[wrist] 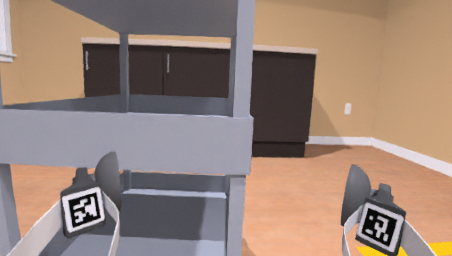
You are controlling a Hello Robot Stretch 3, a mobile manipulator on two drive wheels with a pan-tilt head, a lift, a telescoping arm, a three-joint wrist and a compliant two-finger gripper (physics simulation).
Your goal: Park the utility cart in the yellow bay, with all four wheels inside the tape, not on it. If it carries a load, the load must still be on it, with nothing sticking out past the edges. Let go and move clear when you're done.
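Places are measured from the robot's base along level axes (x up, y left, z back), in metres.
Where they show: gripper, fingertip midpoint: (pixel 231 180).
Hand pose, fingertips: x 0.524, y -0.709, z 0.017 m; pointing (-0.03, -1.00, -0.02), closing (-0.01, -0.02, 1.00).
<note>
After its pixels a point has its place.
The grey utility cart (pixel 125 141) @[y -0.904, x 0.499, z -0.152 m] fills the left half of the wrist view. Its middle shelf's end panel, right corner post and lower shelf show; its top surface, any load on it and its wheels are not visible. My gripper (pixel 231 180) @[y -0.709, x 0.524, z 0.017 m] is open wide. The left finger overlaps the cart below the end panel, and the right finger is over the floor to the right of the cart. The right corner post appears between the fingers, apart from both fingertips. Yellow tape (pixel 442 248) @[y -1.388, x 0.001, z 0.859 m] shows at the bottom right, partly behind the right finger; the rest of the bay is out of view.
A dark brown cabinet (pixel 282 100) @[y -2.536, x 0.492, z 0.383 m] with a light top stands behind the cart against the tan back wall (pixel 320 22) @[y -3.190, x 1.280, z 0.840 m]. A side wall (pixel 420 85) @[y -2.709, x 0.677, z 1.630 m] with a white baseboard runs along the right. A window edge shows at the upper left.
</note>
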